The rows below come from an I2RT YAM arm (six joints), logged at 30 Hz.
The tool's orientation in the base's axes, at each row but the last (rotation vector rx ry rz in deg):
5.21, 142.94, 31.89
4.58, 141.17, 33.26
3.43, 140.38, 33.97
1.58, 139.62, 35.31
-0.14, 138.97, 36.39
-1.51, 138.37, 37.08
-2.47, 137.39, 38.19
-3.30, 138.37, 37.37
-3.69, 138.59, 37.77
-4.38, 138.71, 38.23
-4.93, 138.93, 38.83
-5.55, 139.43, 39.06
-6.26, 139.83, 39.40
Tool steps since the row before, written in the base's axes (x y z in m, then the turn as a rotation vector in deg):
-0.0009, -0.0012, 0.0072, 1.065, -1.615, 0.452
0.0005, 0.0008, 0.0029, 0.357, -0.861, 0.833
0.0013, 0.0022, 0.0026, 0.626, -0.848, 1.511
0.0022, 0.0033, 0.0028, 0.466, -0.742, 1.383
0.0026, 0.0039, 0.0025, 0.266, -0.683, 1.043
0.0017, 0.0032, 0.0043, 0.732, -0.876, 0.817
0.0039, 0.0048, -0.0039, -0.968, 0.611, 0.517
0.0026, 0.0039, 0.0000, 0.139, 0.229, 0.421
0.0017, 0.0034, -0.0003, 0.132, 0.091, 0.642
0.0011, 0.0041, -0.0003, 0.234, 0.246, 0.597
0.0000, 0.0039, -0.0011, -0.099, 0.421, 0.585
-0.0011, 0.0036, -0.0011, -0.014, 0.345, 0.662
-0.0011, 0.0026, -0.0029, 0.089, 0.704, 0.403
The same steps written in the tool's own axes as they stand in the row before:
-0.0032, 0.0019, -0.0063, -1.419, -1.346, -0.347
-0.0018, 0.0019, -0.0015, -0.906, -0.451, -0.734
-0.0021, 0.0030, -0.0002, -1.498, -0.174, -1.058
-0.0028, 0.0039, 0.0007, -1.279, -0.116, -1.015
-0.0029, 0.0042, 0.0015, -0.914, -0.183, -0.869
-0.0034, 0.0044, -0.0005, -1.182, -0.534, -0.537
-0.0001, 0.0017, 0.0071, 0.543, 0.952, -0.613
-0.0016, 0.0029, 0.0033, -0.332, 0.359, -0.101
-0.0008, 0.0025, 0.0028, -0.471, 0.337, -0.320
-0.0003, 0.0032, 0.0028, -0.511, 0.431, -0.159
0.0010, 0.0029, 0.0027, -0.217, 0.649, -0.246
0.0018, 0.0029, 0.0019, -0.337, 0.599, -0.291
0.0028, 0.0012, 0.0027, -0.246, 0.769, 0.121

